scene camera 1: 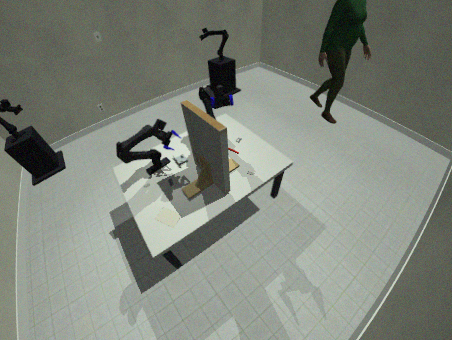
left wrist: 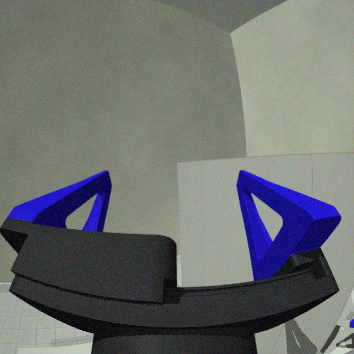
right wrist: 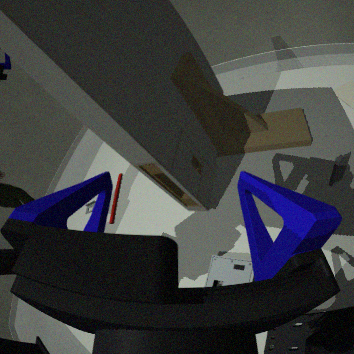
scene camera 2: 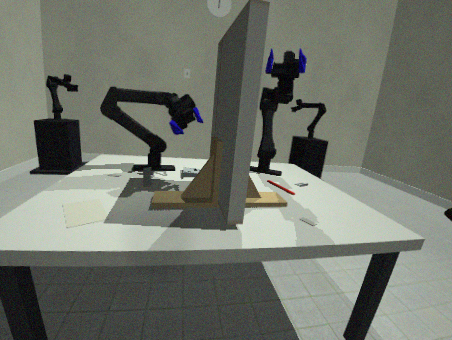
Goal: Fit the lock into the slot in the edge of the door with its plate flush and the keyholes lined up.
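Where they show: left gripper, fingertip midpoint: (scene camera 1: 222,100) (left wrist: 173,177) (scene camera 2: 285,49); right gripper, fingertip midpoint: (scene camera 1: 177,144) (right wrist: 174,178) (scene camera 2: 193,127); left arm's base, link origin: (scene camera 2: 263,171); right arm's base, link origin: (scene camera 1: 158,166) (right wrist: 328,331) (scene camera 2: 154,168).
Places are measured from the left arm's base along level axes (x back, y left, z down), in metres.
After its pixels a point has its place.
The grey door (scene camera 1: 205,145) {x -0.541, y -0.070, z -0.355 m} (scene camera 2: 245,115) {x -0.672, y 0.028, z -0.305 m} (right wrist: 110,75) {x -0.389, y -0.161, z -0.291 m} stands upright on the table. In the right wrist view its near edge shows the slot (right wrist: 169,183) {x -0.347, y -0.149, z -0.111 m}, and a keyhole (right wrist: 197,164) {x -0.407, y -0.142, z -0.078 m} shows in its face. The lock (scene camera 1: 180,159) {x -0.287, y -0.299, z -0.020 m} (scene camera 2: 190,172) {x -0.316, y -0.284, z -0.020 m} (right wrist: 230,270) {x -0.295, y -0.287, z -0.019 m} lies on the table near the right arm's base, apart from the door; the gripper body partly hides it in the right wrist view. My right gripper (scene camera 1: 176,143) {x -0.342, y -0.270, z -0.227 m} (scene camera 2: 192,128) {x -0.342, y -0.270, z -0.227 m} (right wrist: 174,178) {x -0.342, y -0.270, z -0.227 m} is open and empty, above the lock beside the door. My left gripper (scene camera 1: 222,100) {x -0.357, y 0.066, z -0.532 m} (scene camera 2: 286,51) {x -0.357, y 0.066, z -0.532 m} (left wrist: 173,177) {x -0.357, y 0.066, z -0.532 m} is open and empty, raised high beyond the door.
Wooden feet (scene camera 1: 196,189) {x -0.604, y -0.181, z -0.018 m} (scene camera 2: 187,200) {x -0.595, y -0.151, z -0.018 m} (right wrist: 280,131) {x -0.576, y -0.220, z -0.018 m} support the door. A small grey upright block (scene camera 2: 147,176) {x -0.524, y -0.361, z -0.041 m} stands left of them. A red rod (scene camera 1: 233,150) {x -0.252, y 0.141, z -0.006 m} (scene camera 2: 281,187) {x -0.237, y 0.121, z -0.005 m} (right wrist: 115,200) {x -0.219, y 0.100, z -0.004 m} and small metal pieces (scene camera 2: 301,184) {x -0.149, y 0.206, z -0.009 m} (scene camera 2: 308,221) {x -0.516, y 0.231, z -0.002 m} lie at the right; a pale sheet (scene camera 1: 167,217) {x -0.785, y -0.386, z -0.001 m} (scene camera 2: 84,212) {x -0.789, y -0.377, z -0.001 m} lies at the front left.
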